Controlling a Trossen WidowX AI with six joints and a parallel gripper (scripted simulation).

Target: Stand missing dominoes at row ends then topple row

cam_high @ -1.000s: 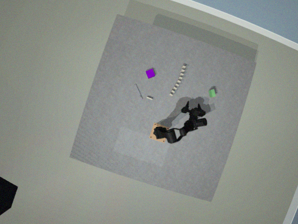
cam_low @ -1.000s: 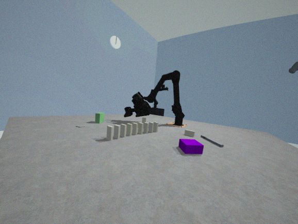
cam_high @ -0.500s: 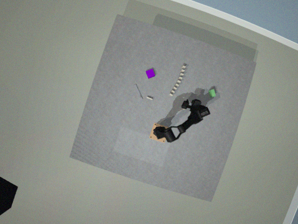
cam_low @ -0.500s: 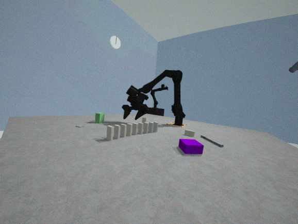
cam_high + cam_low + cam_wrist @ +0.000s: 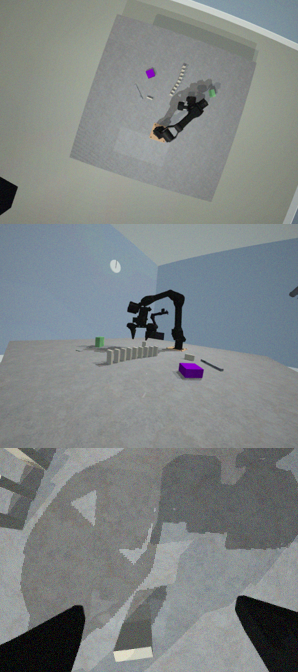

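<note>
My gripper tip is 60 mm past the thin rod, 400 mm to the right of it and 60 mm above it. From my gripper tip the other things lie so: flat grey piece 310 mm ahead, 80 mm to the right, 60 mm below.
</note>
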